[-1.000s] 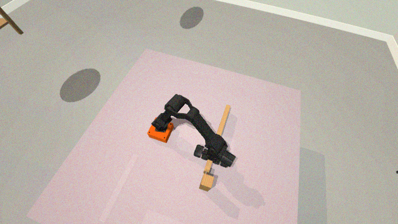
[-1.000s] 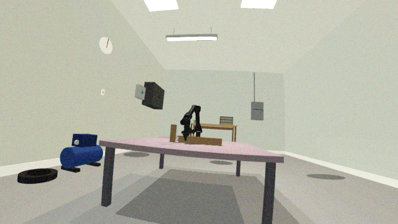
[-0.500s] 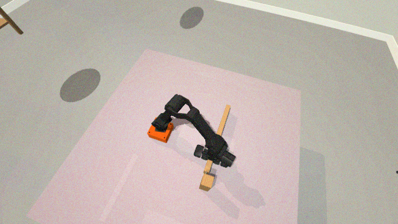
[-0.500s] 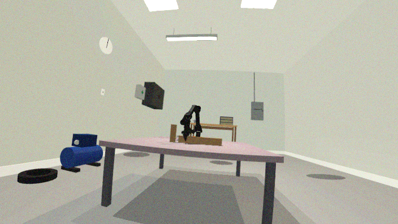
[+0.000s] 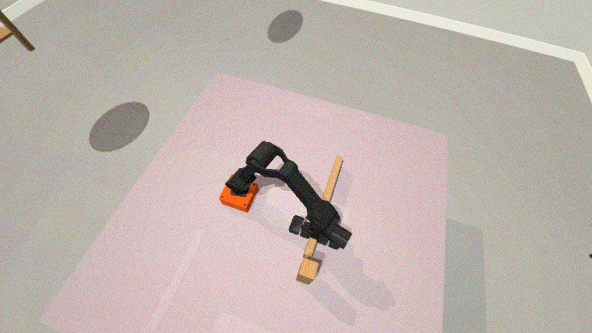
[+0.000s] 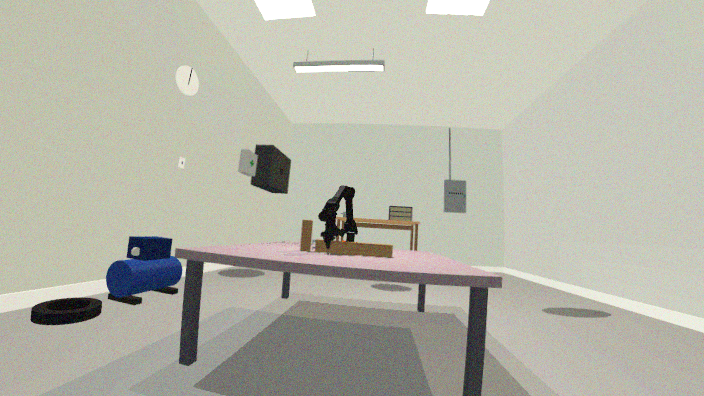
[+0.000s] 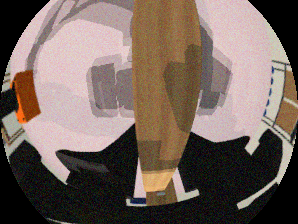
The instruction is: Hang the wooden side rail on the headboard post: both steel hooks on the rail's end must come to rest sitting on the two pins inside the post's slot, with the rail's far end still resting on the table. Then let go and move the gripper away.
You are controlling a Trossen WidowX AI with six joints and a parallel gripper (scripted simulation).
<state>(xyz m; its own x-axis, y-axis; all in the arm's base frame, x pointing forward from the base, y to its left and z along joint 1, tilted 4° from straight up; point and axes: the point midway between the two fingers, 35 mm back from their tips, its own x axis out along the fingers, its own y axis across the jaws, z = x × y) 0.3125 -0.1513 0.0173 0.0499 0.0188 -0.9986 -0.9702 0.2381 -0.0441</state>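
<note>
The headboard post is 2 cm behind my gripper tip, 13 cm to the right of it and 6 cm above it.
</note>
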